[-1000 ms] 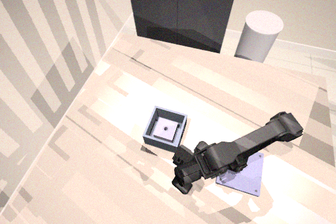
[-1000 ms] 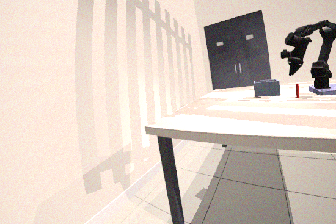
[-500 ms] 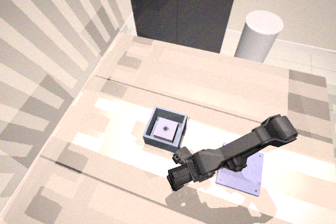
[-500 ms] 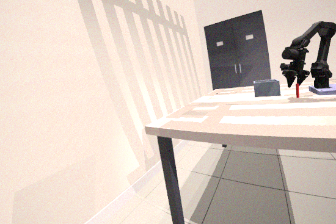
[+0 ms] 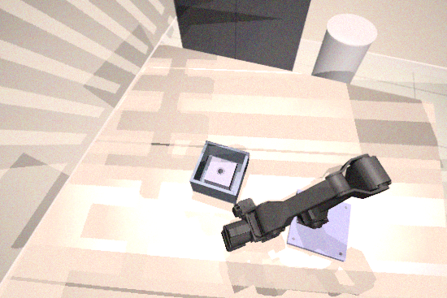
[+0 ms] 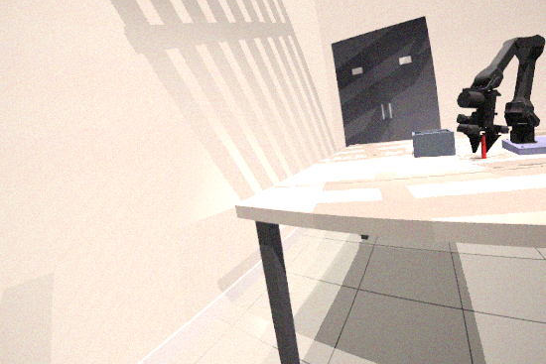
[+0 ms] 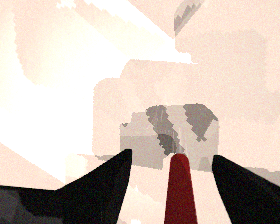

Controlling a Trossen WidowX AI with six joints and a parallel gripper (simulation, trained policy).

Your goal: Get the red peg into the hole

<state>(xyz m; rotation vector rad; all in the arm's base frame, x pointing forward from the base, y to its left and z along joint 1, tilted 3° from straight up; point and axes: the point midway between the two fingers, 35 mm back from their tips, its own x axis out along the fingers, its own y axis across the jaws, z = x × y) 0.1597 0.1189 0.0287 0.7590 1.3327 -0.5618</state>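
Right now the grey box is 16 cm to the right of my gripper tip, 15 cm ahead of it and 1 cm above it. From my gripper tip the other things lie so: red peg 2 cm above, 1 cm behind.
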